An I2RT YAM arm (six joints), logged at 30 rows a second.
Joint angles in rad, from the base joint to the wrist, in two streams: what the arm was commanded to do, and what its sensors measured. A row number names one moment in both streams.
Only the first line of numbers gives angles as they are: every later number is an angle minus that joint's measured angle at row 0.
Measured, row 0: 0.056, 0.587, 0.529, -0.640, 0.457, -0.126
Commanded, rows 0 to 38: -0.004, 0.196, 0.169, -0.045, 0.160, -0.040; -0.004, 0.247, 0.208, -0.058, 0.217, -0.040; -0.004, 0.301, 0.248, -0.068, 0.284, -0.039; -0.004, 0.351, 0.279, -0.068, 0.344, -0.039; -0.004, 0.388, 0.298, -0.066, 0.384, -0.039; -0.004, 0.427, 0.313, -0.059, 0.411, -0.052; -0.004, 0.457, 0.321, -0.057, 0.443, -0.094; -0.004, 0.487, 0.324, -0.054, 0.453, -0.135; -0.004, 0.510, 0.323, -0.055, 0.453, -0.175; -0.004, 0.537, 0.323, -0.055, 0.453, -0.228; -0.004, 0.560, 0.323, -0.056, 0.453, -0.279; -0.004, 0.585, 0.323, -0.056, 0.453, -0.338; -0.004, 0.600, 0.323, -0.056, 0.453, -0.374; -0.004, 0.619, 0.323, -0.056, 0.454, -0.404; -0.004, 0.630, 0.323, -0.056, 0.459, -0.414; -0.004, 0.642, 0.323, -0.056, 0.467, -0.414; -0.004, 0.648, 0.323, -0.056, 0.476, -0.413; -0.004, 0.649, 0.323, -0.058, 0.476, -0.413; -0.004, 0.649, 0.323, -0.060, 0.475, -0.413; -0.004, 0.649, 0.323, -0.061, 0.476, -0.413; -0.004, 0.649, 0.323, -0.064, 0.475, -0.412; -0.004, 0.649, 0.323, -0.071, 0.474, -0.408; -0.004, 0.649, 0.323, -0.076, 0.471, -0.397; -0.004, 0.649, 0.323, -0.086, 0.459, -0.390; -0.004, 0.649, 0.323, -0.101, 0.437, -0.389; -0.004, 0.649, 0.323, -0.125, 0.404, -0.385; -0.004, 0.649, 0.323, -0.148, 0.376, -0.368; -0.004, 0.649, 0.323, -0.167, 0.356, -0.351; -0.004, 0.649, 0.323, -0.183, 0.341, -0.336; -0.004, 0.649, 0.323, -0.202, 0.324, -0.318; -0.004, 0.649, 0.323, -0.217, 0.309, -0.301; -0.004, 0.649, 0.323, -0.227, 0.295, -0.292; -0.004, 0.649, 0.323, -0.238, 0.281, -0.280; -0.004, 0.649, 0.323, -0.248, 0.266, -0.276; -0.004, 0.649, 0.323, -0.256, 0.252, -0.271; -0.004, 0.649, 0.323, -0.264, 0.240, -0.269; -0.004, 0.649, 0.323, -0.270, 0.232, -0.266; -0.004, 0.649, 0.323, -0.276, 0.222, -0.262; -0.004, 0.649, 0.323, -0.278, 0.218, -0.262
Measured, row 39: 0.000, 0.651, 0.309, -0.270, 0.268, -0.295
